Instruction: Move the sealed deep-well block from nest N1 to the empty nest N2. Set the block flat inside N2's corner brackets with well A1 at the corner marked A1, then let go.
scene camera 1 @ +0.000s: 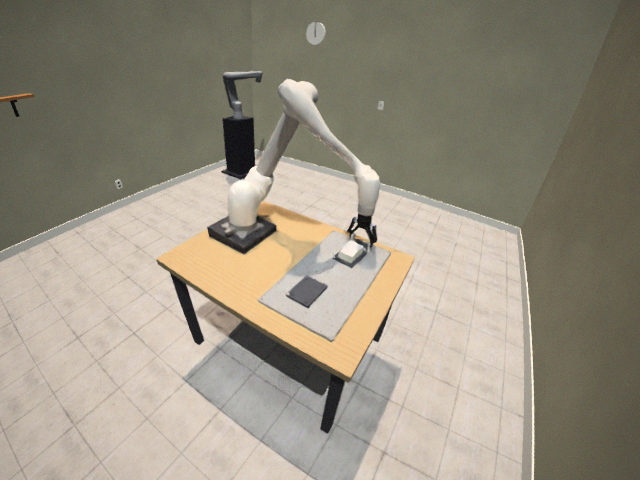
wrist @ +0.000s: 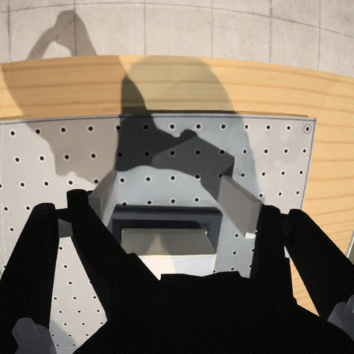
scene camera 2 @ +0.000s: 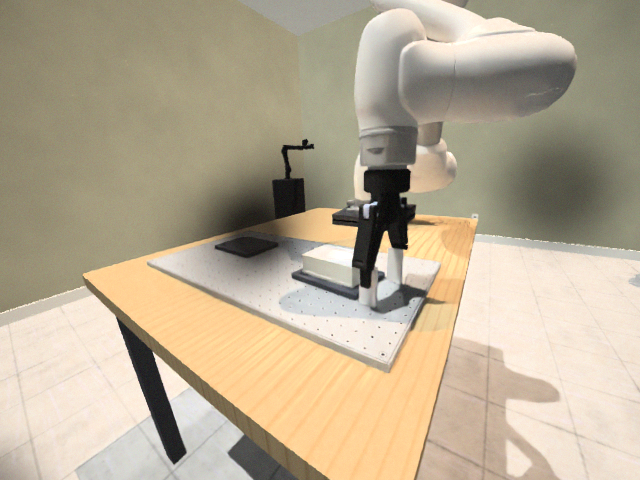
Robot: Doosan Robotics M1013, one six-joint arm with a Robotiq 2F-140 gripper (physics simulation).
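Seen in the pictures: gripper, fingertip midpoint: point(scene camera 2: 382, 291); arm's base, link origin: point(scene camera 1: 242, 227).
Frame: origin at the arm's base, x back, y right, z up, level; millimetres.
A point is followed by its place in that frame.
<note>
The sealed deep-well block point(scene camera 1: 351, 251) @(x -616, y -170, z 14 mm) point(scene camera 2: 328, 263) @(x -644, y -202, z 9 mm) point(wrist: 167, 245), pale and box-shaped, lies in nest N1 point(scene camera 1: 347, 261) point(scene camera 2: 330, 285) point(wrist: 165, 215), a dark tray. Nest N2 point(scene camera 1: 307, 290) @(x -573, y 163, z -28 mm) point(scene camera 2: 246, 245) @(x -579, y 146, z -28 mm), a flat dark plate with nothing on it, lies at the other end of the board; it does not show in the wrist view. My gripper point(scene camera 1: 360, 241) @(x -611, y -301, z -39 mm) point(scene camera 2: 382, 292) @(x -611, y -301, z -39 mm) point(wrist: 170, 186) is open and empty, pointing down. Its pale fingertips are low over the board, wide apart, by the block's end nearest the table edge. Corner brackets and the A1 marks cannot be made out.
Both nests lie on a grey perforated board point(scene camera 1: 341, 304) @(x -735, y 135, z -40 mm) point(scene camera 2: 206, 268) @(x -731, y 110, z -40 mm) point(wrist: 272, 164) on a wooden table point(scene camera 1: 232, 268) @(x -173, y 248, z -53 mm) point(scene camera 2: 232, 351) @(x -860, y -184, z -53 mm) point(wrist: 275, 90). My arm's black base point(scene camera 1: 242, 242) @(x -102, y 102, z -6 mm) stands at the table's far end. A smaller arm on a black pedestal point(scene camera 1: 238, 147) point(scene camera 2: 288, 197) stands beyond the table.
</note>
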